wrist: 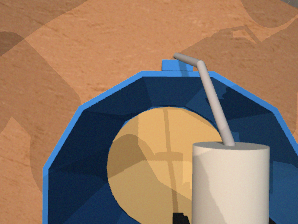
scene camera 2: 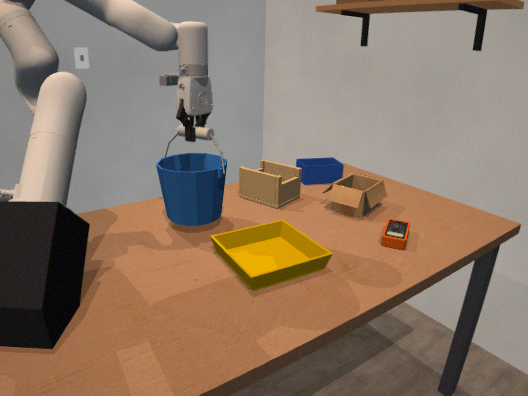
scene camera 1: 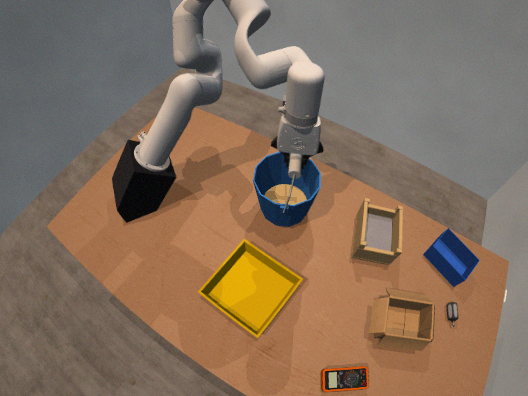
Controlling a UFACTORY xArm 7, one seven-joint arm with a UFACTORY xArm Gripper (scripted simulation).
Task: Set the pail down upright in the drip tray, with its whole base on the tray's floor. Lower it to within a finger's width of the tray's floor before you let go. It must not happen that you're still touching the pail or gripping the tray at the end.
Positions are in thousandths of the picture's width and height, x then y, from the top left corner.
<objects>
A yellow drip tray shows in scene camera 2 (501, 645) and in scene camera 1 (474, 726); in the wrist view it is out of frame. A cardboard box shows in scene camera 2 (658, 496) and in scene camera 1 (779, 794); in the wrist view it is out of frame. A wooden crate shows in scene camera 2 (520, 466) and in scene camera 1 (724, 577); in the wrist view it is out of frame.
</objects>
